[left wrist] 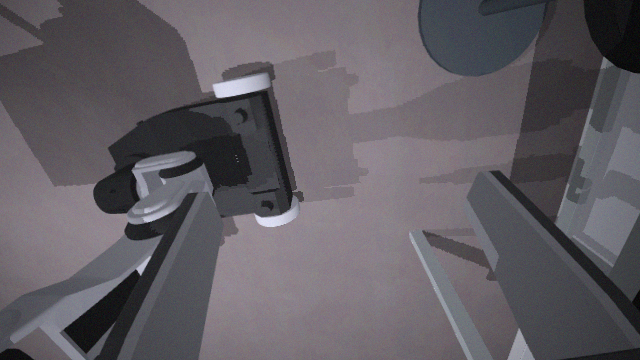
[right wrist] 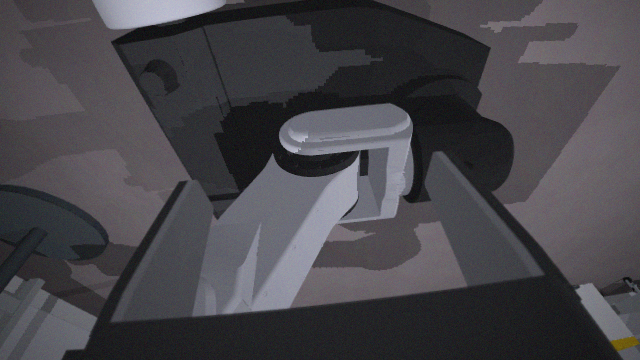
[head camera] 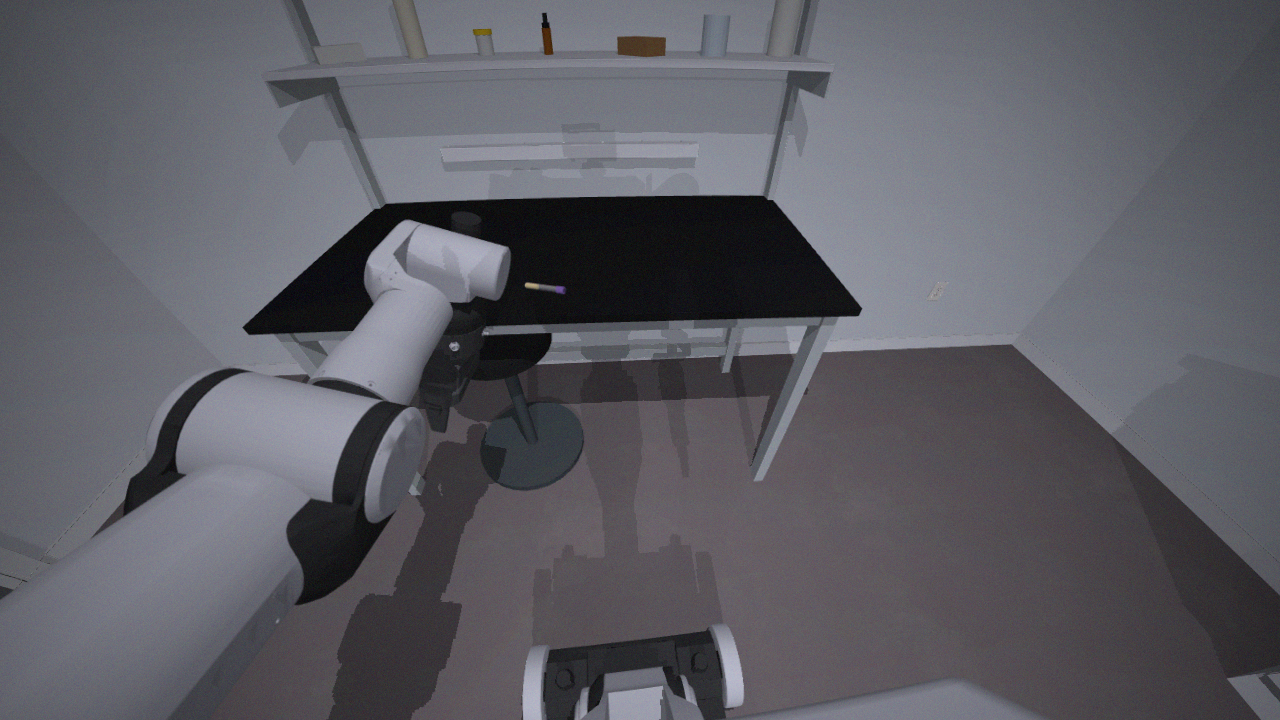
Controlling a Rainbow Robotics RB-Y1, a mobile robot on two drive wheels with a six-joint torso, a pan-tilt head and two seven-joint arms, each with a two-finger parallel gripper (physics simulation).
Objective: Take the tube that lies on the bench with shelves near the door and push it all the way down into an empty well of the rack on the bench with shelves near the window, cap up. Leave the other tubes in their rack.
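Frame: origin at the robot's base, x ahead, y left, z up, level; metres.
Where they show: left gripper, fingertip midpoint: (left wrist: pixel 344 198) (head camera: pixel 452 403); right gripper, fingertip midpoint: (right wrist: pixel 316 181).
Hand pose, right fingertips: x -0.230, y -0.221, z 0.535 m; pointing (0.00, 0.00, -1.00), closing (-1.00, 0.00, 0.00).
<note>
After its pixels a point has its place.
The tube (head camera: pixel 545 287) @[x 0.715, y 0.153, z 0.929 m] lies on its side on the black top of the bench (head camera: pixel 680 259) @[x 0.849, y -0.221, z 0.914 m] with a shelf, near its front edge; its purple cap points right and its other end is pale yellow. My left gripper (head camera: pixel 438 420) @[x 0.292, y 0.260, z 0.991 m] (left wrist: pixel 344 198) @[x 0.292, y 0.260, z 0.991 m] is open and empty; in the head camera it hangs below and in front of the bench's front edge, left of the tube and apart from it. My right gripper (right wrist: pixel 316 181) @[x -0.230, y -0.221, z 0.535 m] is open and empty over the robot's base, and does not show in the head camera. The rack and its other tubes do not show.
A stool with a round base (head camera: pixel 532 447) @[x 0.849, y 0.369, z 0.030 m] (left wrist: pixel 475 40) @[x 0.858, y 0.272, z 0.030 m] (right wrist: pixel 50 220) @[x 0.791, y 0.319, z 0.030 m] stands under the bench's front edge, close to my left gripper. A shelf (head camera: pixel 572 62) @[x 1.064, y 0.048, z 1.364 m] above the bench bears a brown box (head camera: pixel 641 45) @[x 1.125, y -0.133, z 1.395 m], an amber bottle (head camera: pixel 546 38) @[x 1.217, y 0.119, z 1.408 m] and other things. A bench leg (head camera: pixel 789 402) @[x 0.605, y -0.570, z 0.519 m] stands at the right.
</note>
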